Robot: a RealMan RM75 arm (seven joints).
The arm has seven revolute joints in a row. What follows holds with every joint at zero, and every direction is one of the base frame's.
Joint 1 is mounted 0.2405 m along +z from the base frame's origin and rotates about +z.
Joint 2 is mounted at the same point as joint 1 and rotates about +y.
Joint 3 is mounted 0.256 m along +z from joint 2 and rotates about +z.
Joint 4 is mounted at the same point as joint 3 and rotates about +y.
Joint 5 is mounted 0.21 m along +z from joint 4 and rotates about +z.
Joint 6 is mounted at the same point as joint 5 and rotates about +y.
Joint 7 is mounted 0.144 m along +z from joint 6 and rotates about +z.
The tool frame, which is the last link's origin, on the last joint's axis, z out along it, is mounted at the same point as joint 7; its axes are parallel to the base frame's.
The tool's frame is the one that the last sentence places.
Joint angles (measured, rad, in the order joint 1, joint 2, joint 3, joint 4, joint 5, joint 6, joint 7), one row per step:
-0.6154 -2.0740 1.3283 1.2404 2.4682 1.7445 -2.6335
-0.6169 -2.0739 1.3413 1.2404 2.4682 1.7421 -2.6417
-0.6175 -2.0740 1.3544 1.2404 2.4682 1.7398 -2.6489
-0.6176 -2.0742 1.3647 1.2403 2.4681 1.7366 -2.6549
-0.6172 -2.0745 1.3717 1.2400 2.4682 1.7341 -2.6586
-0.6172 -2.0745 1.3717 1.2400 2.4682 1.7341 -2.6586
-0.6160 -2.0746 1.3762 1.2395 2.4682 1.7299 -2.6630
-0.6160 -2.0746 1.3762 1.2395 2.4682 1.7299 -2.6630
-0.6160 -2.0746 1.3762 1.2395 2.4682 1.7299 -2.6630
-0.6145 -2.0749 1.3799 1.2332 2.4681 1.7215 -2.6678
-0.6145 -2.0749 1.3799 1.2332 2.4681 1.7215 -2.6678
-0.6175 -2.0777 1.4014 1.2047 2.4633 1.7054 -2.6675
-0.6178 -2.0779 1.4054 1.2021 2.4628 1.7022 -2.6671
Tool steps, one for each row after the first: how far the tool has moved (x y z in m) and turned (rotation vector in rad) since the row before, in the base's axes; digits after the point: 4 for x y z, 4 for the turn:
0.0009 -0.0005 -0.0018 -0.0041 0.0067 -0.0009
0.0007 -0.0007 -0.0019 -0.0047 0.0066 -0.0010
0.0004 -0.0005 -0.0015 -0.0024 0.0047 -0.0005
0.0001 -0.0004 -0.0011 -0.0016 0.0032 -0.0002
0.0000 0.0000 0.0000 0.0000 0.0000 0.0000
-0.0002 -0.0001 -0.0008 0.0019 0.0017 0.0020
0.0000 0.0000 0.0000 0.0000 0.0000 0.0000
0.0000 0.0000 0.0000 0.0000 0.0000 0.0000
-0.0013 0.0001 -0.0014 0.0035 0.0008 0.0066
0.0000 0.0000 0.0000 0.0000 0.0000 0.0000
-0.0021 -0.0019 -0.0071 -0.0175 0.0041 0.0052
-0.0001 -0.0001 -0.0009 -0.0016 0.0010 -0.0015

